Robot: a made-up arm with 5 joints.
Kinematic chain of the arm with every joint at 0, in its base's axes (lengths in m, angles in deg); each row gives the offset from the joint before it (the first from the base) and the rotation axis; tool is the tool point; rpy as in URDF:
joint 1: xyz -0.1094 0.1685 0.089 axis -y
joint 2: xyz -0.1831 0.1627 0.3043 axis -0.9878 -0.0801 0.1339
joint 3: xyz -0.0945 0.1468 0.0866 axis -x
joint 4: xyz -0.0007 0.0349 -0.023 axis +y
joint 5: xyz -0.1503 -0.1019 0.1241 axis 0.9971 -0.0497 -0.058
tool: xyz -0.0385 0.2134 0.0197 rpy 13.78 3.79 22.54
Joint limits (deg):
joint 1: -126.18..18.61
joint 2: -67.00..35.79
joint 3: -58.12..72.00
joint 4: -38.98..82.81
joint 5: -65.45..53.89
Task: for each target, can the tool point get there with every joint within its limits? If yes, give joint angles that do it. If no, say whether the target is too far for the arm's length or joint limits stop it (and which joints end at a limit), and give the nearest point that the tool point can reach.
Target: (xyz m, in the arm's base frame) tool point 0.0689 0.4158 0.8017
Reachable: yes | joints -50.09 -38.42 -11.84 32.46 -48.82
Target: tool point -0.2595 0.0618 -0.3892
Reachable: no: joint limits stop it (at a limit: joint 1, joint 2, joint 3, joint 4, joint 5) | nearest point 0.1897 0.1074 -0.1292 | short by 0.521 m
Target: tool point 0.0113 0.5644 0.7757
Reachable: yes | joints -50.82 -24.36 4.10 -4.63 -21.66
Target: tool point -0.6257 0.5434 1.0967
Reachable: no: too far | nearest point -0.5074 0.4732 0.8658 | short by 0.269 m
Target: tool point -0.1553 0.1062 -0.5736
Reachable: no: joint limits stop it (at a limit: joint 1, joint 2, joint 4, joint 5) | nearest point 0.2395 0.0930 -0.1776 | short by 0.559 m
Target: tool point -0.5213 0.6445 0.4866
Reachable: yes | joints -3.90 3.30 39.08 26.16 -28.23
